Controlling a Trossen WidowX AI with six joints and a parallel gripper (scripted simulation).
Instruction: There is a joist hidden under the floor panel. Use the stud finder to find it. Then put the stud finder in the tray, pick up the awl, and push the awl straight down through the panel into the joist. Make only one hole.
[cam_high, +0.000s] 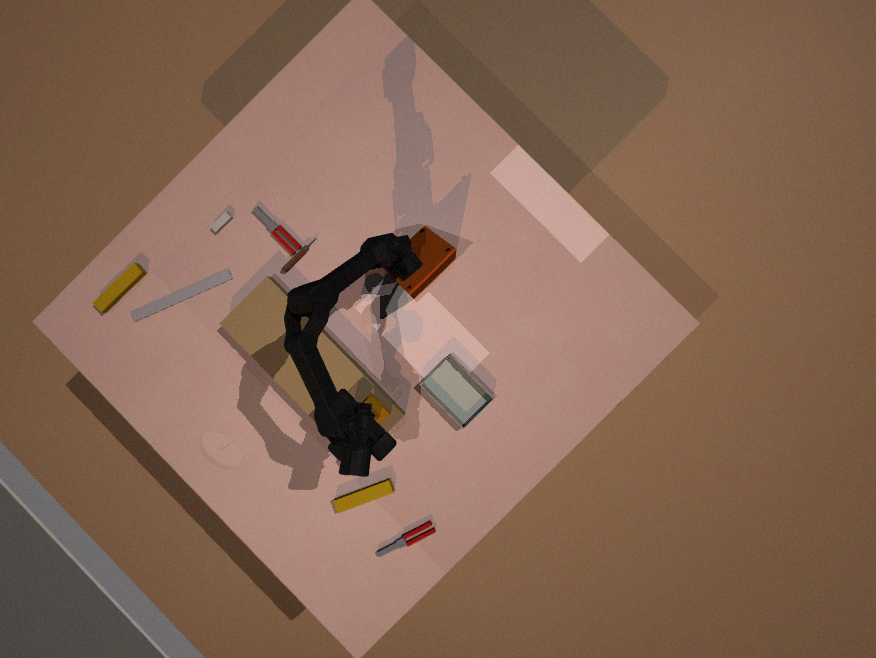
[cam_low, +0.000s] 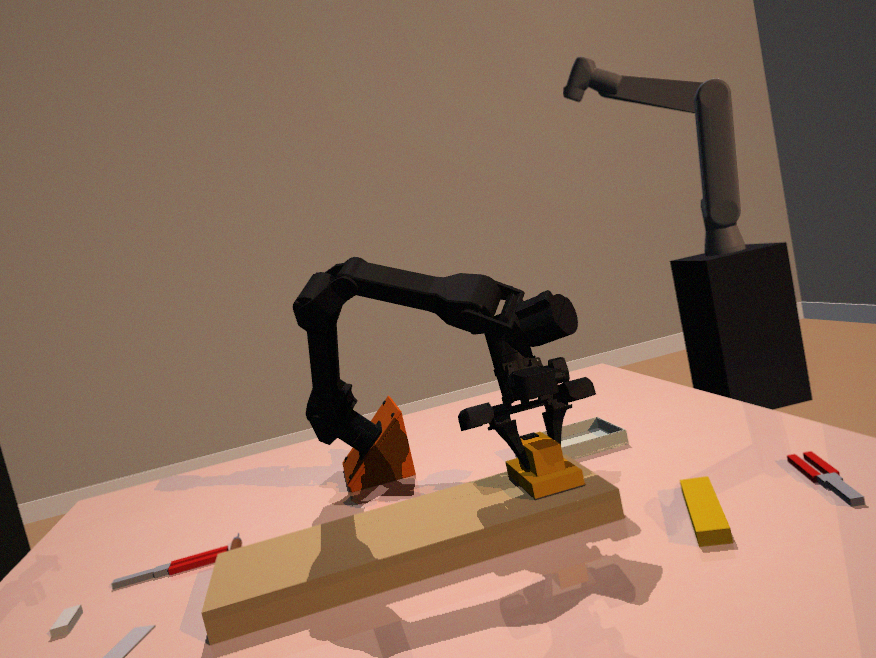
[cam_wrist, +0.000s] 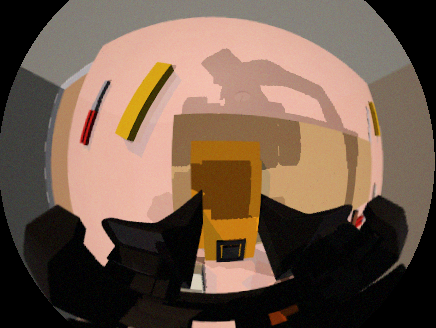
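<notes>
My gripper tip is 4 cm past the indicator window and 3 cm below it. From my gripper tip the other things lie so: grey tray: 24 cm behind, 10 cm to the left, 5 cm below; awl: 46 cm to the right, 16 cm behind, 6 cm below; stud finder: 2 cm behind, 2 cm above.
</notes>
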